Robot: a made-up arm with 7 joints. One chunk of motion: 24 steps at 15 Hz.
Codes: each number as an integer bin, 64 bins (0 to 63) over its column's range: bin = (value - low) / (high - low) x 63, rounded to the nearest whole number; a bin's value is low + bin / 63 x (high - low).
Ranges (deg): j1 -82..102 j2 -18..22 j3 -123..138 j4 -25..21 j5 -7..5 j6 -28..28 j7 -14..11
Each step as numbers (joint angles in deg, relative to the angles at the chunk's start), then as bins.
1 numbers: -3.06 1.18 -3.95 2.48 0.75 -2.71 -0.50
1 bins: 27 30 29 38 41 28 34
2 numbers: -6.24 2.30 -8.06 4.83 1.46 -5.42 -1.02
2 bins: 26 32 28 41 44 25 33
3 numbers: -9.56 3.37 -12.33 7.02 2.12 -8.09 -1.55
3 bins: 25 34 27 44 48 22 31
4 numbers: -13.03 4.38 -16.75 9.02 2.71 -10.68 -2.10
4 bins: 24 35 26 47 51 19 30
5 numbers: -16.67 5.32 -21.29 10.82 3.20 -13.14 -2.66
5 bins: 22 37 25 49 54 17 29
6 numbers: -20.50 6.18 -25.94 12.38 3.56 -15.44 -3.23
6 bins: 21 38 23 51 55 14 27
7 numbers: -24.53 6.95 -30.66 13.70 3.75 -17.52 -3.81
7 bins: 20 39 22 53 56 12 26
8 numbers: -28.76 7.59 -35.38 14.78 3.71 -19.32 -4.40
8 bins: 18 40 21 54 56 10 24
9 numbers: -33.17 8.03 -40.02 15.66 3.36 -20.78 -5.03
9 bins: 17 41 20 56 54 8 23
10 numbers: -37.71 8.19 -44.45 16.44 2.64 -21.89 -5.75
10 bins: 15 41 19 57 51 7 21
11 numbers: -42.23 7.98 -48.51 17.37 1.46 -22.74 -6.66
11 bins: 14 41 18 58 44 6 18
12 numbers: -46.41 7.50 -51.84 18.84 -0.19 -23.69 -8.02
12 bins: 12 40 17 60 36 5 15
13 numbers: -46.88 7.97 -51.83 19.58 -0.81 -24.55 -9.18
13 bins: 12 41 17 61 32 4 12
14 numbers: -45.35 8.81 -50.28 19.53 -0.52 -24.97 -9.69
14 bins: 13 42 18 61 34 3 11
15 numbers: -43.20 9.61 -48.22 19.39 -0.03 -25.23 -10.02
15 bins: 13 43 18 61 37 3 10
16 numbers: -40.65 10.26 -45.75 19.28 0.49 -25.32 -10.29
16 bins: 14 45 19 61 39 3 9
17 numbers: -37.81 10.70 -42.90 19.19 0.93 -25.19 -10.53
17 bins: 15 45 19 61 42 3 9
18 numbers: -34.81 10.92 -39.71 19.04 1.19 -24.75 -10.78
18 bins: 16 46 20 60 43 4 8
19 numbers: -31.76 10.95 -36.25 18.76 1.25 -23.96 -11.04
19 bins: 17 46 21 60 43 5 7
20 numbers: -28.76 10.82 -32.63 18.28 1.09 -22.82 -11.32
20 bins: 18 45 22 59 42 6 7
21 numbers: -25.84 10.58 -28.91 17.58 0.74 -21.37 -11.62
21 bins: 19 45 23 58 41 7 6
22 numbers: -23.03 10.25 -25.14 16.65 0.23 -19.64 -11.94
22 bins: 20 44 24 57 38 9 5
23 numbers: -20.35 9.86 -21.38 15.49 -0.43 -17.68 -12.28
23 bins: 21 44 25 55 34 12 4
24 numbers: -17.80 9.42 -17.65 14.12 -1.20 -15.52 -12.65
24 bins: 22 43 25 54 30 14 3
